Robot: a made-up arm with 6 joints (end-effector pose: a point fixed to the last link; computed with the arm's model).
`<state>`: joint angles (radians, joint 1 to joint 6).
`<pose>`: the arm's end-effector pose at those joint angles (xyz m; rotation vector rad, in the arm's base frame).
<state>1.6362 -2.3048 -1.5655 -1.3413 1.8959 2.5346</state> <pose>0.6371 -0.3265 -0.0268 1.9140 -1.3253 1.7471</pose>
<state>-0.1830 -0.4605 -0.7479 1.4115 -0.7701 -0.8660</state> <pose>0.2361 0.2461 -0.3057 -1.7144 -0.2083 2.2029</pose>
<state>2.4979 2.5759 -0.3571 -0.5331 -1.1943 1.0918</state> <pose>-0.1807 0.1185 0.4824 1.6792 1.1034 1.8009</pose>
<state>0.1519 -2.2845 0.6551 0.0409 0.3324 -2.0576</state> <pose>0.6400 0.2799 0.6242 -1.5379 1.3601 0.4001</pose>
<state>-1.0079 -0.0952 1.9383 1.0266 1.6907 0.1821</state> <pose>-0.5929 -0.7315 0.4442 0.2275 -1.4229 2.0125</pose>
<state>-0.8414 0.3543 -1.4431 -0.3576 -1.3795 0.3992</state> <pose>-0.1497 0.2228 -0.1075 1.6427 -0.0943 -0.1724</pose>
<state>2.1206 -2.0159 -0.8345 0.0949 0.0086 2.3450</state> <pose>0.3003 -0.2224 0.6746 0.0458 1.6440 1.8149</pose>
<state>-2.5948 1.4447 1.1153 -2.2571 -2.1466 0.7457</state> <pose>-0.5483 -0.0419 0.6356 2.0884 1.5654 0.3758</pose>
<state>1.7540 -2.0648 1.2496 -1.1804 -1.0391 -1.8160</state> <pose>-0.3650 0.3935 0.0593 2.3884 0.6753 1.1462</pose>
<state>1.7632 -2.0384 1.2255 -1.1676 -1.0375 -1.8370</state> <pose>-0.3748 0.3810 0.0712 2.4199 0.6805 1.1675</pose>
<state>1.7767 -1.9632 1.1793 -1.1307 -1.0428 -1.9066</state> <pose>-0.3954 0.3428 0.0986 2.4960 0.6770 1.2287</pose>
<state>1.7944 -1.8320 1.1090 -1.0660 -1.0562 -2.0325</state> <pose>-0.4205 0.2717 0.1450 2.6321 0.6597 1.3112</pose>
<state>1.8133 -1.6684 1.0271 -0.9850 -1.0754 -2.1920</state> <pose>-0.4335 0.1788 0.2041 -2.7319 -0.6056 -1.3229</pose>
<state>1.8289 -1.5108 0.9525 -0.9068 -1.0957 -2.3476</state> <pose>-0.4260 0.0897 0.2623 -2.6449 -0.5037 -1.1945</pose>
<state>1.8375 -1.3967 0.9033 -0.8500 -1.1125 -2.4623</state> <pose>-0.4082 0.0281 0.3040 -2.5987 -0.4289 -1.0911</pose>
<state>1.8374 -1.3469 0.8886 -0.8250 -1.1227 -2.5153</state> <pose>-0.3968 0.0023 0.3209 -2.5800 -0.3914 -1.0492</pose>
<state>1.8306 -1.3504 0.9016 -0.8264 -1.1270 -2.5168</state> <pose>-0.3964 0.0036 0.3173 -2.5762 -0.3849 -1.0629</pose>
